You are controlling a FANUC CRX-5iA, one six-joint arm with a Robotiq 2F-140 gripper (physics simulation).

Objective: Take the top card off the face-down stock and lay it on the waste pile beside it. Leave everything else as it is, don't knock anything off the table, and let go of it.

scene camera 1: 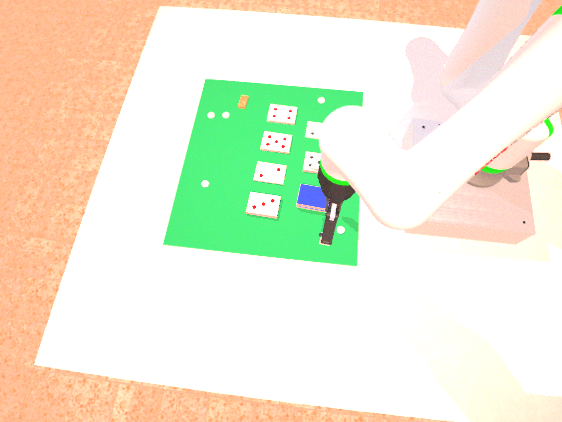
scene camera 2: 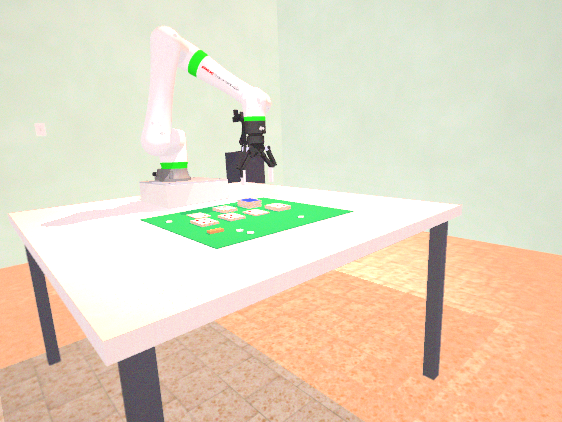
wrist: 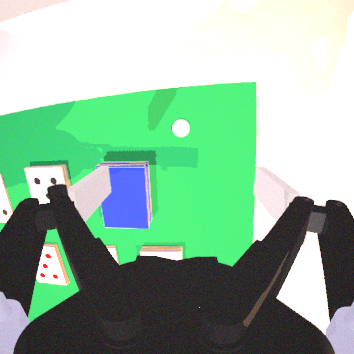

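Pixels of known places: gripper, fingertip midpoint: [scene camera 2: 257, 183] [wrist: 181, 179]; arm's base at its link origin: [scene camera 2: 175, 180].
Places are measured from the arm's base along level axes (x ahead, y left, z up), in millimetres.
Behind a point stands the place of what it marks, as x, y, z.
Observation:
The face-down stock [scene camera 1: 312, 196] @(452, 79, -70) [scene camera 2: 249, 203] [wrist: 127, 197] @(446, 86, -69) is a blue-backed pile on the green mat [scene camera 1: 225, 220] @(698, 148, -97) [scene camera 2: 320, 210] @(756, 167, -96) [wrist: 215, 200] @(482, 202, -96). Beside it is a face-up pile with black pips [scene camera 1: 310, 162] @(457, -41, -85) [scene camera 2: 225, 208] @(447, -50, -84) [wrist: 44, 175] @(400, -35, -84); the arm hides part of it in scene camera 1. My gripper [scene camera 2: 257, 176] @(414, 165, -11) [wrist: 181, 179] @(414, 165, -11) is wide open and empty, well above the mat. In the wrist view, the left fingertip overlaps the stock's left edge, and the stock lies left of the midpoint between the fingers. In scene camera 1, the arm covers the stock's right part and one finger.
Another black-pip card [scene camera 1: 312, 130] @(449, -163, -93) [scene camera 2: 199, 215] @(431, -163, -93) lies farther along the stock's row. Red-pip piles [scene camera 1: 263, 205] @(591, 105, -82) [scene camera 1: 270, 173] @(576, -3, -90) [scene camera 1: 276, 142] @(561, -111, -87) [scene camera 1: 282, 114] @(546, -218, -87) form a parallel row. A white disc [scene camera 1: 340, 230] @(373, 172, -92) [wrist: 180, 128] @(373, 169, -92) lies near the stock. An orange block [scene camera 1: 243, 102] @(675, -265, -88) [scene camera 2: 215, 231] @(686, -278, -91) sits at the far corner.

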